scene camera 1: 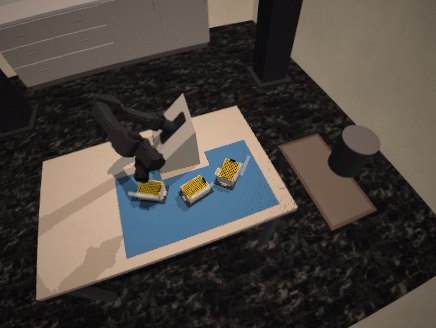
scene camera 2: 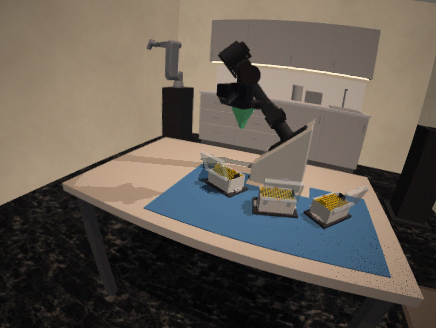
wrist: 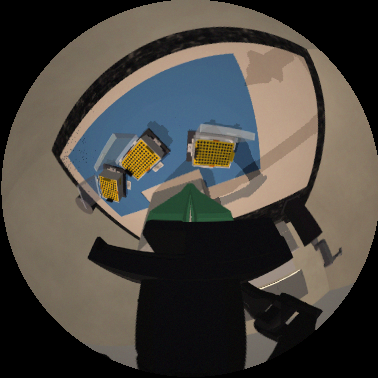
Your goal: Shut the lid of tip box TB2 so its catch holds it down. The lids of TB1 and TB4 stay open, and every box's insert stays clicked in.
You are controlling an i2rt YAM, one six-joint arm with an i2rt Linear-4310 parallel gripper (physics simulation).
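Frame: origin at the arm's base, x ahead, y left, z up, level; centimetres.
Where they show: gripper, fingertip midpoint: (scene camera 1: 154, 172) (scene camera 2: 241, 128) (wrist: 189, 187); arm's base at its link origin: (scene camera 1: 172, 128) (scene camera 2: 288, 138).
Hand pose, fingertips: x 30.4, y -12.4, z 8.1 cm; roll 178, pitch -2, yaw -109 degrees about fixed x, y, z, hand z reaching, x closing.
Note:
Things, the pixels of their centre, and the offset from my fingertips. Level surfaces: height alone.
- Tip box TB2 at the middle of its body: (wrist: 213, 154) (scene camera 2: 226, 171) (scene camera 1: 149, 187) dx -5.6, dy -6.3, dz -19.3 cm
- middle box at the middle of its body: (wrist: 137, 161) (scene camera 2: 277, 192) (scene camera 1: 194, 186) dx +0.5, dy +15.6, dz -19.3 cm
- far box at the middle of its body: (scene camera 2: 332, 199) (wrist: 107, 190) (scene camera 1: 229, 168) dx -4.1, dy +35.1, dz -19.3 cm
- blue mat at its surface level: dz -25.8 cm
- table at its surface level: dz -25.6 cm
Tip box TB2 (scene camera 1: 151, 190) (scene camera 2: 229, 182) (wrist: 214, 152) is the leftmost box in both scene views and the right one in the wrist view. Its clear lid (scene camera 2: 214, 161) (wrist: 226, 132) stands open, tilted back. Its yellow insert sits level inside. The middle box (scene camera 1: 195, 190) (scene camera 2: 275, 204) (wrist: 140, 159) and the far box (scene camera 1: 229, 172) (scene camera 2: 330, 212) (wrist: 110, 186) also have open lids and yellow inserts; their labels are unreadable. My gripper (scene camera 2: 243, 126) (wrist: 189, 187) is shut and empty, green fingertips together, high above the table; the arm mostly hides it in scene camera 1.
A blue mat (scene camera 1: 200, 225) (scene camera 2: 200, 225) (wrist: 175, 90) lies under the boxes on the table (scene camera 1: 65, 200) (scene camera 2: 125, 150). A tall pale slanted panel (scene camera 1: 186, 150) (scene camera 2: 287, 160) stands behind the boxes, between them and the arm's base. The arm reaches out beside it.

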